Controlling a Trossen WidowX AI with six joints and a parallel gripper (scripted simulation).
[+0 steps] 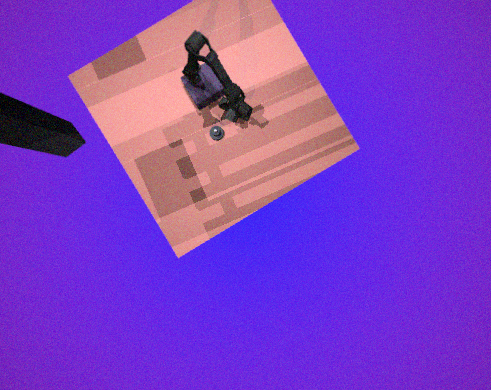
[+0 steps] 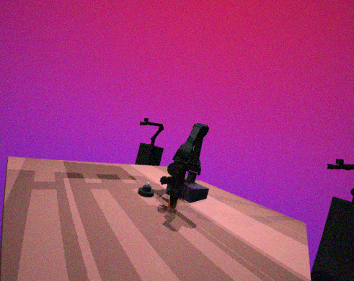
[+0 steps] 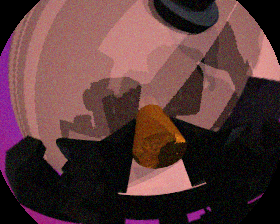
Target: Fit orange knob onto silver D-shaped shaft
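My gripper tip is now 3 cm below the orange knob. Also, from my gripper tip: round dark pedestal (2 cm ahead, 16 cm to the right, 2 cm above).
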